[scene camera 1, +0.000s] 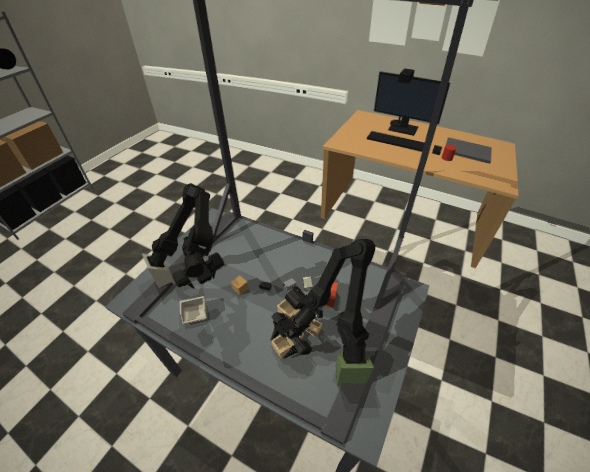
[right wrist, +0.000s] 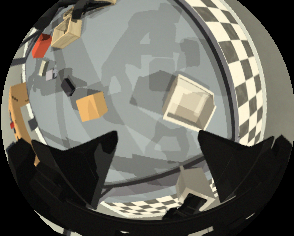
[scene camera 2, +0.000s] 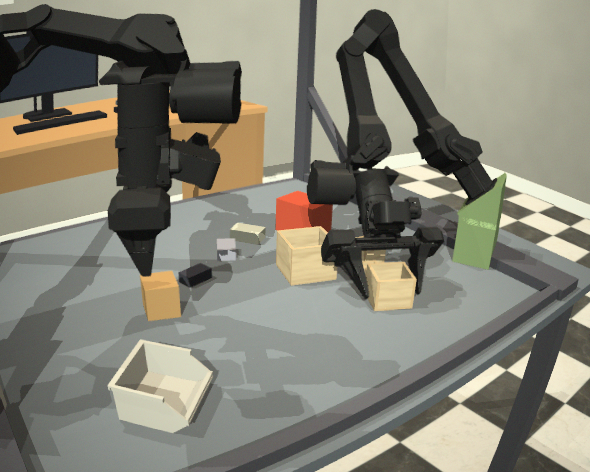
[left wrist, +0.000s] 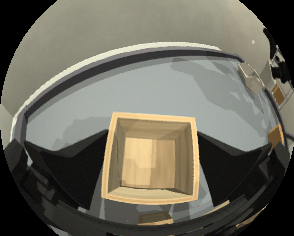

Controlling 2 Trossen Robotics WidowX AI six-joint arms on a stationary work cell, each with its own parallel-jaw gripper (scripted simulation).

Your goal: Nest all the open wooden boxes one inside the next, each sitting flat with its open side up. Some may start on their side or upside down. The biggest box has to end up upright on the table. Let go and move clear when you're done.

Labels:
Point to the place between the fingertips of my right gripper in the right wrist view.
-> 159,135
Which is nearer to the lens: the white bin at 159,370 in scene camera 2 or the red block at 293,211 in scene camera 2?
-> The white bin.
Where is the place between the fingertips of my right gripper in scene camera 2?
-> At 147,259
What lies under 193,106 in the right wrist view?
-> A white bin.

